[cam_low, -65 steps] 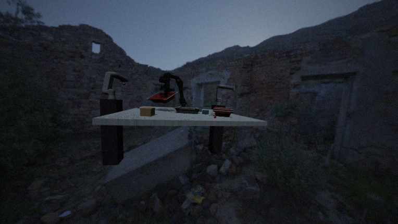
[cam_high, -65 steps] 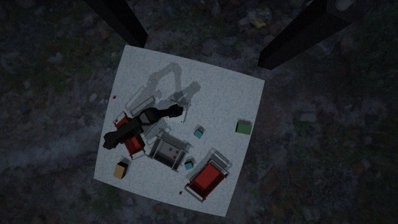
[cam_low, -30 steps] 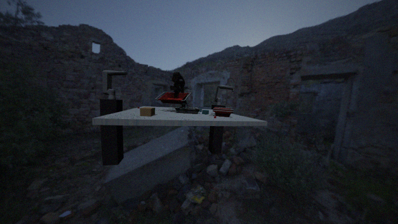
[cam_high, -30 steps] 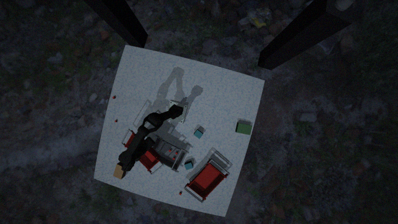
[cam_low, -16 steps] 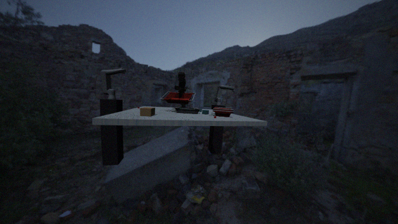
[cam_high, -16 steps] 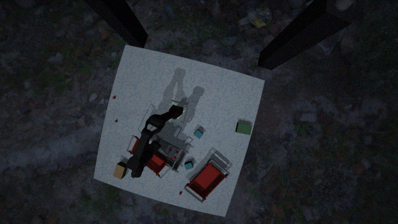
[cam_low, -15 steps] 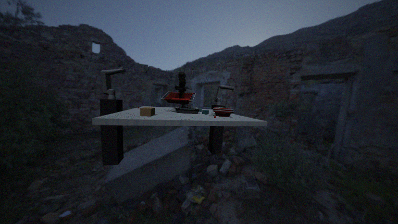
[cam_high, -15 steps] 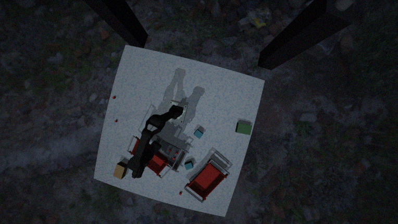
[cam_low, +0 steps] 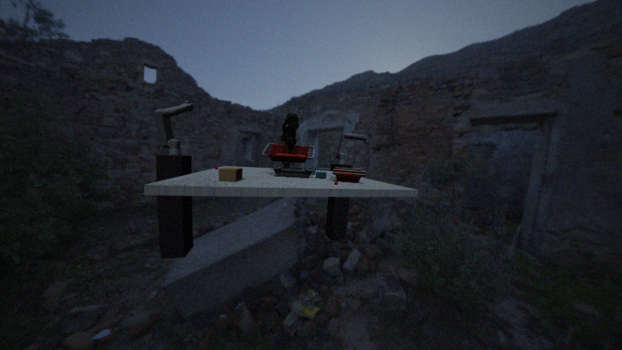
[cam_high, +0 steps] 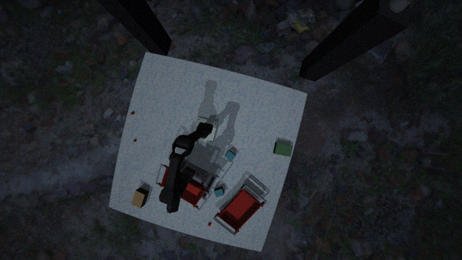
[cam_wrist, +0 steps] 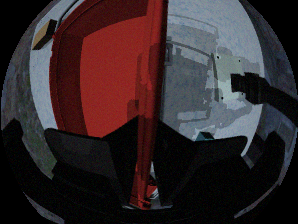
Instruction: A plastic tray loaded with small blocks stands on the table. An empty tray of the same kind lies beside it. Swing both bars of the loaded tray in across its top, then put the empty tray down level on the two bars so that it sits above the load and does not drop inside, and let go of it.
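The red plastic tray is 80 mm ahead of my gripper tip and 20 mm to the right of it. Also, from my gripper tip: green block (310 mm behind, 580 mm to the left, 160 mm below); tan block (330 mm ahead, 350 mm to the right, 150 mm below).
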